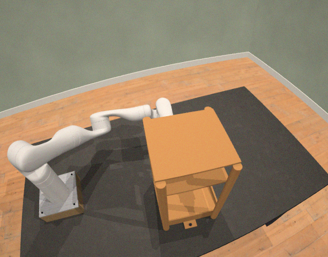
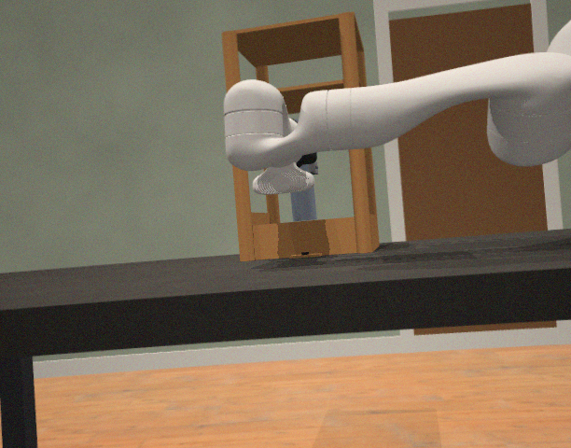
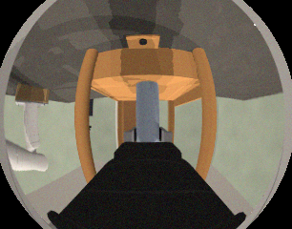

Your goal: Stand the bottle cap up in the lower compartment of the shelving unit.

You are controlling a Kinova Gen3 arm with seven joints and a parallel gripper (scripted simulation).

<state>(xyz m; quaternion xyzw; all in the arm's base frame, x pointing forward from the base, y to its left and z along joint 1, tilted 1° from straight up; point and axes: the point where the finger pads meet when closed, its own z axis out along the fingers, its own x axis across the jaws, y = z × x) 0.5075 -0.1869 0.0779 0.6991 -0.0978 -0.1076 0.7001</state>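
Now: hand 20 mm below the bottle. From my hand the other things lie so: shelving unit 20 mm behind, 60 mm to the right, 40 mm above.
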